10 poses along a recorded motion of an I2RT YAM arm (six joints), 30 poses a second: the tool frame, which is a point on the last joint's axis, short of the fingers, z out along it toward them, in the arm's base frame.
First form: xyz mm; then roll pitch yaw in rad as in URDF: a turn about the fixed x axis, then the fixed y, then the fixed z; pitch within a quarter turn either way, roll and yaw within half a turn.
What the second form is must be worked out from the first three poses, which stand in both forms.
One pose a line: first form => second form
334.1 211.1 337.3 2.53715 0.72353 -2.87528 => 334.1 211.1 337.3 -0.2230 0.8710 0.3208 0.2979
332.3 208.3 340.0 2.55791 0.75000 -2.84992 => 332.3 208.3 340.0 -0.2338 0.8664 0.3159 0.3082
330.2 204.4 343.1 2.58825 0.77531 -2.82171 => 330.2 204.4 343.1 -0.2438 0.8628 0.3076 0.3187
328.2 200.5 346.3 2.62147 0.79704 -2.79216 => 328.2 200.5 346.3 -0.2531 0.8597 0.2986 0.3281
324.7 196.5 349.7 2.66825 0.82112 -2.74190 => 324.7 196.5 349.7 -0.2687 0.8550 0.2877 0.3376
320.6 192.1 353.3 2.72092 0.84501 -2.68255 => 320.6 192.1 353.3 -0.2863 0.8491 0.2767 0.3472
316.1 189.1 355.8 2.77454 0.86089 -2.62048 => 316.1 189.1 355.8 -0.3038 0.8437 0.2659 0.3537
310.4 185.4 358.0 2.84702 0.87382 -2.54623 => 310.4 185.4 358.0 -0.3222 0.8386 0.2499 0.3612
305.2 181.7 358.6 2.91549 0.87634 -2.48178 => 305.2 181.7 358.6 -0.3368 0.8357 0.2332 0.3657
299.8 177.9 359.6 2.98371 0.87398 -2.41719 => 299.8 177.9 359.6 -0.3512 0.8328 0.2163 0.3692
